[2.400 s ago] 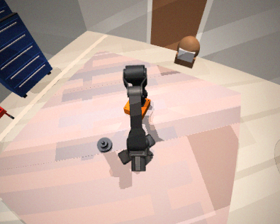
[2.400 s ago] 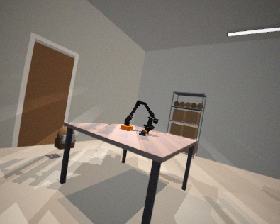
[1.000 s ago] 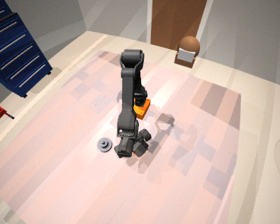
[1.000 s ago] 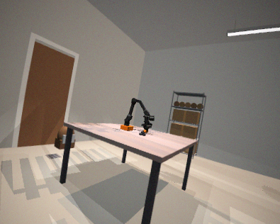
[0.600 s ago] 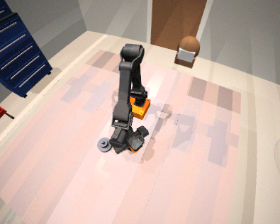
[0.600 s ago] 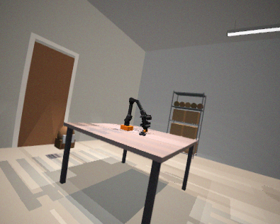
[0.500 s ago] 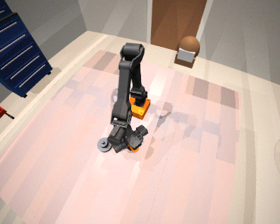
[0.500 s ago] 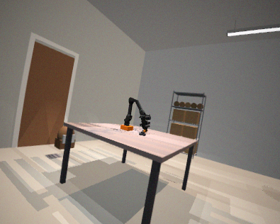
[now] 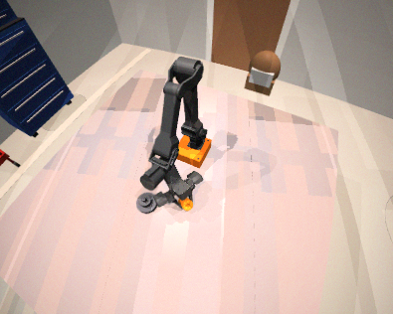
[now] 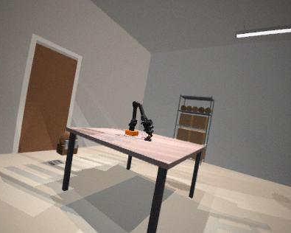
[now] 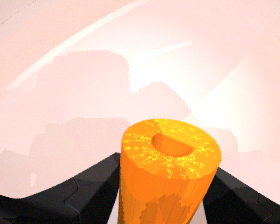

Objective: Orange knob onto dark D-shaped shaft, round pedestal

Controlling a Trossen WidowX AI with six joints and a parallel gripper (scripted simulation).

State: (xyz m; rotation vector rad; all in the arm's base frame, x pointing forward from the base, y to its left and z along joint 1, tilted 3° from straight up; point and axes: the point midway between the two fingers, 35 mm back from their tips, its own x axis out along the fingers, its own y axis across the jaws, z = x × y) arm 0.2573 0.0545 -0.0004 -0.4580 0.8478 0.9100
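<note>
Right now my gripper tip is 16 cm to the left of the round pedestal, 5 cm short of it and 1 cm above it. Also, from my gripper tip: orange knob: 1 cm to the right, 1 cm behind.
</note>
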